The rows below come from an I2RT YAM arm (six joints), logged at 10 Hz.
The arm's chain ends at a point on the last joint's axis. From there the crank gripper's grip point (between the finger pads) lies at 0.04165 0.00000 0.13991 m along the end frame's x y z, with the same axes.
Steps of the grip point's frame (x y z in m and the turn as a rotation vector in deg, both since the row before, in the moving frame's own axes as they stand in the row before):
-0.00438 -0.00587 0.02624 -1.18 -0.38 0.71
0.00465 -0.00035 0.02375 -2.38 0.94 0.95
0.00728 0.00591 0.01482 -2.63 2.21 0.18
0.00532 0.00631 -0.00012 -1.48 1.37 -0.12
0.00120 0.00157 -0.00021 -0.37 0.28 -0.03
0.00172 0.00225 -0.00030 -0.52 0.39 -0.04
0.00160 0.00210 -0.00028 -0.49 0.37 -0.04
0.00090 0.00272 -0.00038 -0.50 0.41 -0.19
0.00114 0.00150 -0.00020 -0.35 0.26 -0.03
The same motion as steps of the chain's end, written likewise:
-0.00343 -0.00926 0.02600 -1.18 -0.38 0.71
0.00241 -0.00685 0.02459 -2.38 0.94 0.95
0.00193 -0.00061 0.01668 -2.63 2.21 0.18
0.00198 0.00280 0.00096 -1.48 1.37 -0.12
0.00052 0.00069 0.00000 -0.37 0.28 -0.03
0.00077 0.00101 -0.00001 -0.52 0.39 -0.04
0.00070 0.00093 0.00000 -0.49 0.37 -0.04
-0.00010 0.00164 -0.00007 -0.50 0.41 -0.19
0.00051 0.00067 -0.00001 -0.35 0.26 -0.03

